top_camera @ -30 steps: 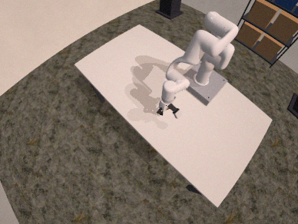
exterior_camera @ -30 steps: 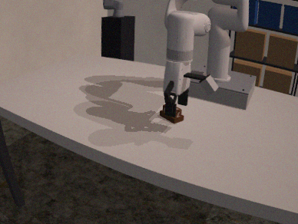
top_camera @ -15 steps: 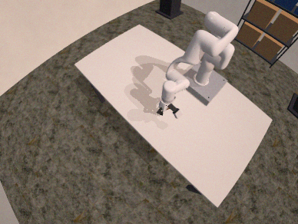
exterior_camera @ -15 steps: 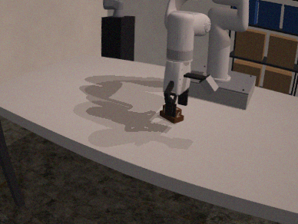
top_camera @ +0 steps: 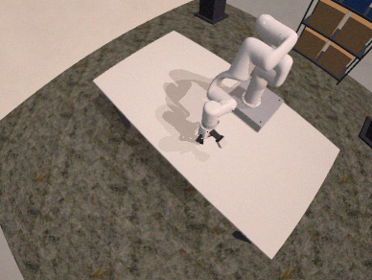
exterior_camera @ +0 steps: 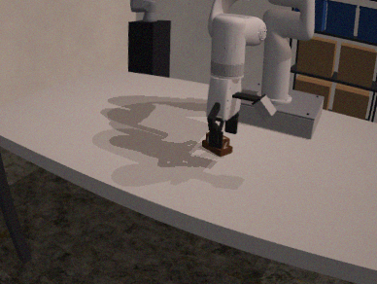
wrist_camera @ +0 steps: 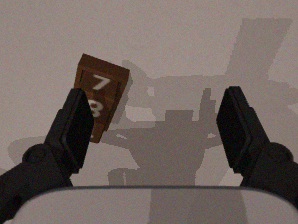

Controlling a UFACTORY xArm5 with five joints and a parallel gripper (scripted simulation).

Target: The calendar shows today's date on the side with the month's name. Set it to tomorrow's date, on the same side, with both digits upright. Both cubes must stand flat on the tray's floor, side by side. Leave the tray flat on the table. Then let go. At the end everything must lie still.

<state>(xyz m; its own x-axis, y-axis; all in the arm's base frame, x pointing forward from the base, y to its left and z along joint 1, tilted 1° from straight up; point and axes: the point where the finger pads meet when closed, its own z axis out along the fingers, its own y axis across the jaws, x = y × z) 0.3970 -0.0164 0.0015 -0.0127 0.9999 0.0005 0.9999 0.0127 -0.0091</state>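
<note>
Right now my hand is 60 mm past the brown wooden cube, 50 mm to the left of it and 50 mm above it. Also, from my hand: tray (60 mm behind, 40 mm to the right, 60 mm below).
</note>
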